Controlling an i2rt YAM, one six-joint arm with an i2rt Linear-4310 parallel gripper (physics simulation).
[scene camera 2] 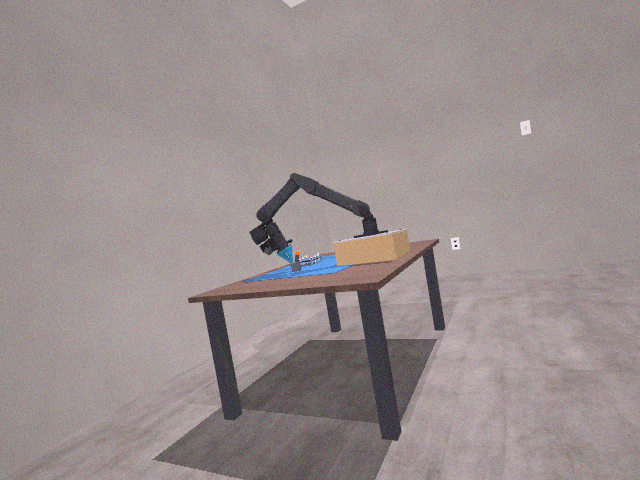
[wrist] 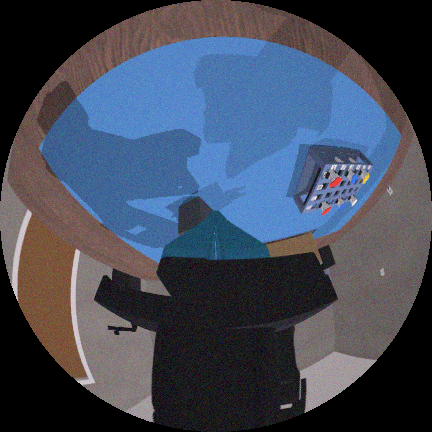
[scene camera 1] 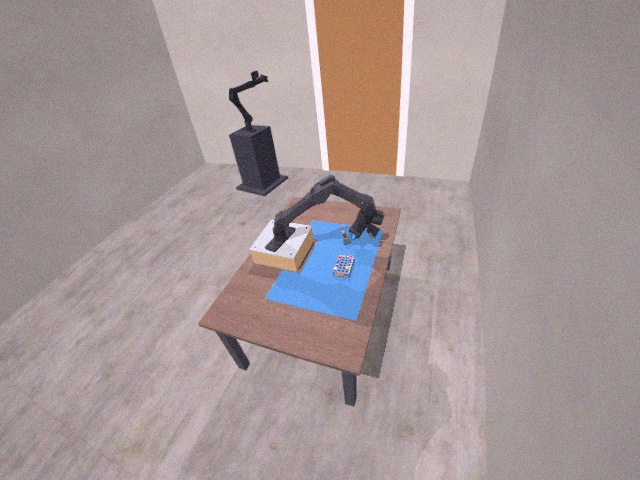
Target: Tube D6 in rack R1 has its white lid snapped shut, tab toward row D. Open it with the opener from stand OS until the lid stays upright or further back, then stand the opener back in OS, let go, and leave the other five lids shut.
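Seen in the pictures: gripper, fingertip midpoint: (wrist: 215, 215) (scene camera 1: 351, 241); arm's base, link origin: (scene camera 2: 371, 235) (scene camera 1: 280, 238).
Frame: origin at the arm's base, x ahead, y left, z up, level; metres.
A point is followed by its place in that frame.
Observation:
My gripper (scene camera 1: 353, 239) @(x 0.319, y 0.206, z -0.066 m) (scene camera 2: 292, 261) @(x 0.319, y 0.206, z -0.066 m) (wrist: 215, 215) @(x 0.319, y 0.206, z -0.066 m) is shut, its teal fingertips together with nothing seen between them, low over the mat close beside stand OS. The dark stand OS (scene camera 2: 295, 267) @(x 0.277, y 0.234, z -0.085 m) (wrist: 192, 215) @(x 0.304, y 0.227, z -0.079 m) is partly behind the fingers in the wrist view. The opener (scene camera 1: 343, 233) @(x 0.271, y 0.211, z -0.031 m) (scene camera 2: 297, 254) @(x 0.268, y 0.216, z -0.029 m), dark with an orange part, stands upright in it; the fingers hide it in the wrist view. Rack R1 (scene camera 1: 343, 266) @(x 0.368, y 0.018, z -0.071 m) (wrist: 320, 157) @(x 0.385, y 0.105, z -0.082 m) stands on the mat with red, blue, yellow and white lids. The white D6 lid (wrist: 353, 201) @(x 0.342, y -0.015, z -0.061 m) is at the end of row D, too small to tell its exact angle.
A blue mat (scene camera 1: 315, 294) @(x 0.317, y -0.179, z -0.102 m) (wrist: 140, 110) @(x 0.410, y 0.263, z -0.102 m) lies on the wooden table (scene camera 1: 289, 330) @(x 0.318, y -0.398, z -0.105 m) (scene camera 2: 330, 283) @(x -0.120, y 0.515, z -0.105 m). The arm's base stands on a pale-topped wooden box (scene camera 1: 276, 258) @(x 0.046, y -0.110, z -0.033 m) (scene camera 2: 364, 250) @(x -0.035, y 0.139, z -0.051 m). A second arm on a dark pedestal (scene camera 1: 255, 157) stands away from the table.

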